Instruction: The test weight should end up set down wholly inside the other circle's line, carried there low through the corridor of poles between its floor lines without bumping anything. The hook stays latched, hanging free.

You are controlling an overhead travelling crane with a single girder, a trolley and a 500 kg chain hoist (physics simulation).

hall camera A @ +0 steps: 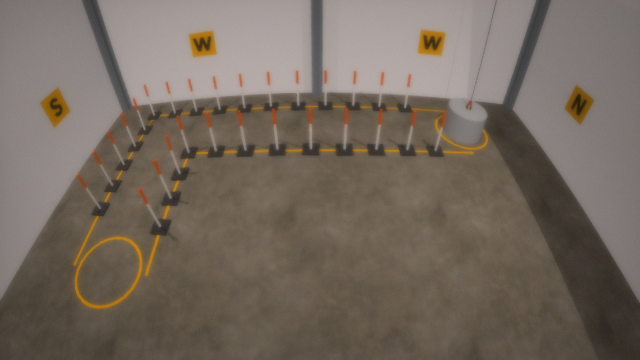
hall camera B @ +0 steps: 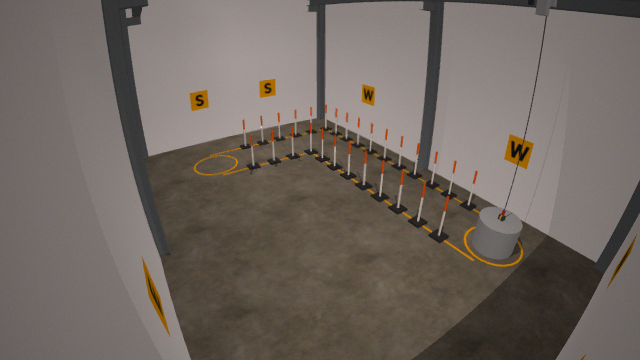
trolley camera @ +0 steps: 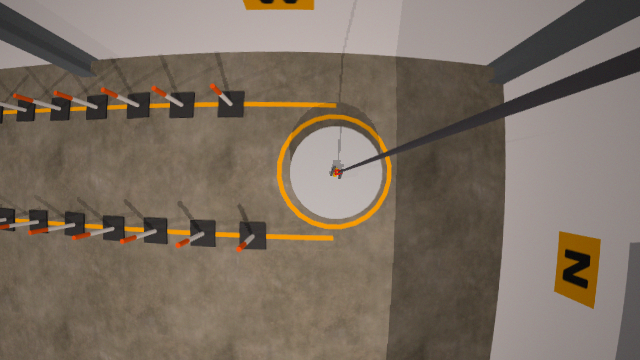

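The test weight (hall camera A: 465, 125) (hall camera B: 496, 237) (trolley camera: 310, 190) is a light grey upright cylinder. From above it lies within the near circle's yellow line (hall camera A: 462, 148) (hall camera B: 502, 265) (trolley camera: 280, 171). It is on the floor or very close above it; I cannot tell which. My hook (hall camera A: 469, 105) (hall camera B: 502, 215) (trolley camera: 336, 171), small with red and yellow parts, is at the middle of the weight's top and shut on it, below a straight chain. The other circle (hall camera A: 101, 307) (hall camera B: 215, 175) is at the far end of the corridor and does not show in the trolley view.
Two rows of red-and-white poles (hall camera A: 310, 130) (hall camera B: 381, 180) on black bases line the L-shaped corridor. The nearest poles stand left of the weight in the trolley view. Yellow floor lines (hall camera A: 460, 152) (hall camera B: 459, 249) (trolley camera: 300, 237) run under the rows. A W wall is close behind the weight.
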